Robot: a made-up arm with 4 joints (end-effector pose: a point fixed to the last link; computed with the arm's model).
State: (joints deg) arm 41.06 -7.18 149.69 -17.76
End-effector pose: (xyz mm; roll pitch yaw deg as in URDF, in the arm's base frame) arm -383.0 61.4 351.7 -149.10 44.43 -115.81
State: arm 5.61 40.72 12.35 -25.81
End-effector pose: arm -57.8 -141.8 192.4 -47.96 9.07 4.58
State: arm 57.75 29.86 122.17 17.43
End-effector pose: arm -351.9 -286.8 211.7 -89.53 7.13 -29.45
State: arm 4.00 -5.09 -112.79 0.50
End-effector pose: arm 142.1 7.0 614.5 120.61 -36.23 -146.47
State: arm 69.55 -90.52 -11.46 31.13
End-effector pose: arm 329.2 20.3 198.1 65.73 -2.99 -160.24
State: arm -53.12 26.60 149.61 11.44
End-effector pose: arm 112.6 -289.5 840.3 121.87 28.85 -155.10
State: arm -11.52 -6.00 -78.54 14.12
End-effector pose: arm 229.0 -16.0 421.1 76.47 -57.27 -115.51
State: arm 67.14 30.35 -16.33 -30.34
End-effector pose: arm 189.9 -98.6 225.8 -72.72 -65.63 30.47
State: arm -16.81 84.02 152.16 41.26
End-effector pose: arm 165.2 -453.0 715.8 -118.20 81.18 -4.59
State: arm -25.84 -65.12 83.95 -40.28
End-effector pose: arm -25.8 408.6 544.0 -158.59 26.56 177.24
